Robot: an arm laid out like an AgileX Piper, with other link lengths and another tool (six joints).
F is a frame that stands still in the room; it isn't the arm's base.
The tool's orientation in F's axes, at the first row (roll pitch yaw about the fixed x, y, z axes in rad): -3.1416 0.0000 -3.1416
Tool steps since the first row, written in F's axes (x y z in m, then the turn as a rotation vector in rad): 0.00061 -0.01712 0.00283 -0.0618 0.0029 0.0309; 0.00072 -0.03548 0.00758 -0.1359 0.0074 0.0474; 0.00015 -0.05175 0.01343 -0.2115 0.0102 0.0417; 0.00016 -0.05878 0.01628 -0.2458 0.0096 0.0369; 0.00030 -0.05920 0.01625 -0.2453 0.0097 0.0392; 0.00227 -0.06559 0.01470 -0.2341 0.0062 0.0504
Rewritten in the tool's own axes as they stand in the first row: -0.00061 -0.01712 -0.00283 0.0618 0.0029 -0.0309; -0.00072 -0.03548 -0.00758 0.1359 0.0074 -0.0474; -0.00015 -0.05175 -0.01343 0.2115 0.0102 -0.0417; -0.00016 -0.05878 -0.01628 0.2458 0.0096 -0.0369; -0.00030 -0.05920 -0.01625 0.2453 0.0097 -0.0392; -0.00227 -0.06559 -0.01470 0.2341 0.0062 -0.0504
